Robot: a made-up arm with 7 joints. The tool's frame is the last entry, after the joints.
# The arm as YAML. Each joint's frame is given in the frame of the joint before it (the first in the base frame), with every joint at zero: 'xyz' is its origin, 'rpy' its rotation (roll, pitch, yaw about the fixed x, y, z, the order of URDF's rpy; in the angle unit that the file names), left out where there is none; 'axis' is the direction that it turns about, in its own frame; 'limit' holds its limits. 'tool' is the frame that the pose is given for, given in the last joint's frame.
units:
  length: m
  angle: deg
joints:
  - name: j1
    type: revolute
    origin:
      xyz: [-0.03, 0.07, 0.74]
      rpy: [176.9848, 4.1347, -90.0]
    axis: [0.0, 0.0, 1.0]
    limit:
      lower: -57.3
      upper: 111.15
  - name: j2
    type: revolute
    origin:
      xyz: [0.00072, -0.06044, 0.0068]
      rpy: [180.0, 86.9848, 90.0]
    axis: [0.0, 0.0, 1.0]
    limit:
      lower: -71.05
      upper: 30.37
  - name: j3
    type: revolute
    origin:
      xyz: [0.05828, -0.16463, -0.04]
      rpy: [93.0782, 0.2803, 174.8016]
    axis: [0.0, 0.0, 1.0]
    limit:
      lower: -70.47
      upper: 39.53
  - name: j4
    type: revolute
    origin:
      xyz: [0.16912, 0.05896, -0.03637]
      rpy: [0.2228, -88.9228, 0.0]
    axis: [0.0, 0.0, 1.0]
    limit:
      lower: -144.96
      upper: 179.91
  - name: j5
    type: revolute
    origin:
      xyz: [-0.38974, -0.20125, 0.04]
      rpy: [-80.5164, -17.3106, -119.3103]
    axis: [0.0, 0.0, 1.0]
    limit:
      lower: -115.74
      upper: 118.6
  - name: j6
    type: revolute
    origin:
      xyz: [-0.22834, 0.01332, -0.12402]
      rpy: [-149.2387, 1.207, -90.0]
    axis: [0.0, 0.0, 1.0]
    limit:
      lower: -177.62
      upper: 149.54
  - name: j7
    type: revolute
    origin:
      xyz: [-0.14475, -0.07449, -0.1]
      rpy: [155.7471, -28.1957, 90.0]
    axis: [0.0, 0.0, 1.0]
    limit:
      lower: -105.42
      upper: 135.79
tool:
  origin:
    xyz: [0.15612, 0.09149, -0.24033]
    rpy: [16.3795, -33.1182, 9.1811]
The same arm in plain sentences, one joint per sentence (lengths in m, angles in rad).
The arm has seven revolute joints in a row. What follows holds with every joint at zero, and every direction is one of the base frame's.
The first joint sits 0.03 m along -x and 0.07 m along +y and 0.74 m along +z from the base frame's origin and rotates about the direction (-0.052601, 0.072001, -0.996017), from -1.0001 to 1.9399 rad.
The second joint sits 0.06 m along +x and 0.01 m along -z from the first joint and rotates about +x, from -1.2401 to 0.5301 rad.
The third joint sits 0.04 m along -x and 0.16 m along +y and 0.07 m along +z from the second joint and rotates about the direction (-0.053699, -0.99838, 0.0188), from -1.2299 to 0.6899 rad.
The fourth joint sits 0.06 m along +x and 0.03 m along +y and 0.17 m along -z from the third joint and rotates about +z, from -2.53 to 3.14 rad.
The fifth joint sits 0.18 m along -x and 0.4 m along +y and 0.04 m along +z from the fourth joint and rotates about the direction (-0.487008, -0.859115, 0.157303), from -2.02 to 2.07 rad.
The sixth joint sits 0.24 m along +x and 0.01 m along -y and 0.1 m along -z from the fifth joint and rotates about +y, from -3.1001 to 2.61 rad.
The seventh joint sits 0.12 m along -x and 0.1 m along -y and 0.11 m along -z from the sixth joint and rotates about the direction (0.546368, -0.803553, 0.236186), from -1.8399 to 2.37 rad.
The tool frame, which is the frame that the pose is given for, sits 0.01 m along +x and 0.3 m along +y and 0.02 m along -z from the seventh joint; its axes are the base frame's turned by roll 1.5708, pitch 0 and yaw 0 rad (as in URDF: about the fixed x, then y, then z).

